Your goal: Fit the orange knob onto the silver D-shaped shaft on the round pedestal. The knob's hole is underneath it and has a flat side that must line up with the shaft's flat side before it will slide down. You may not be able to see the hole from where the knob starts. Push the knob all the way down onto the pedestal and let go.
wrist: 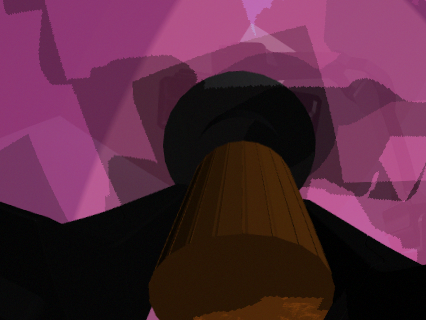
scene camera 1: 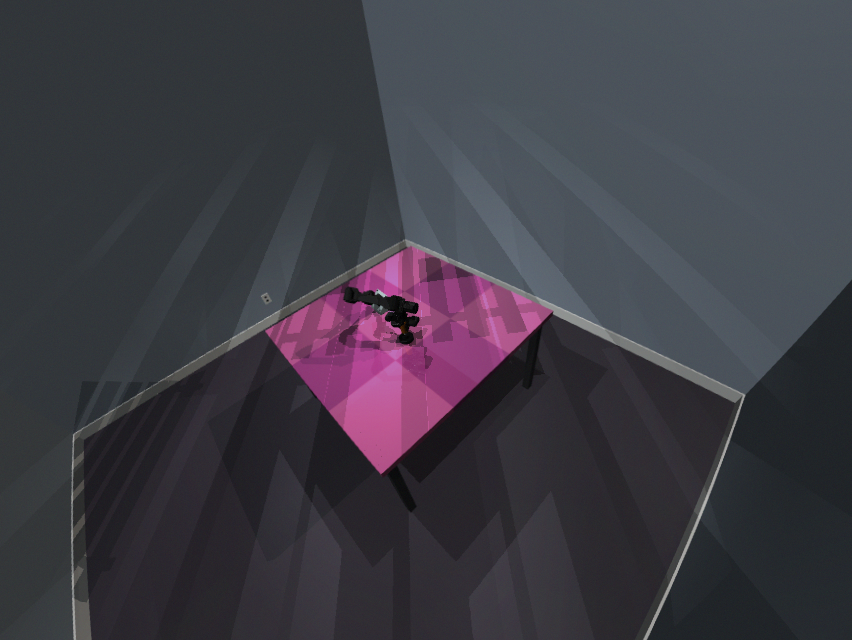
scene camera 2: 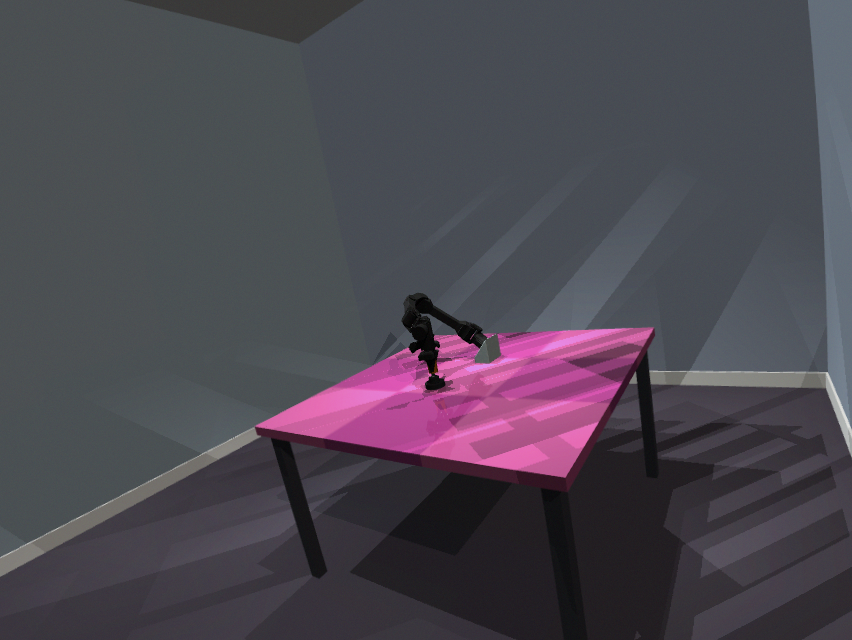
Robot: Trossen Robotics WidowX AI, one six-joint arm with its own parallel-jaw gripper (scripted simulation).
Scene:
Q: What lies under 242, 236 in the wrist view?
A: An orange knob.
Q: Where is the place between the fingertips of my gripper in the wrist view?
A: At 242, 204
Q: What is my gripper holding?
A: An orange knob.

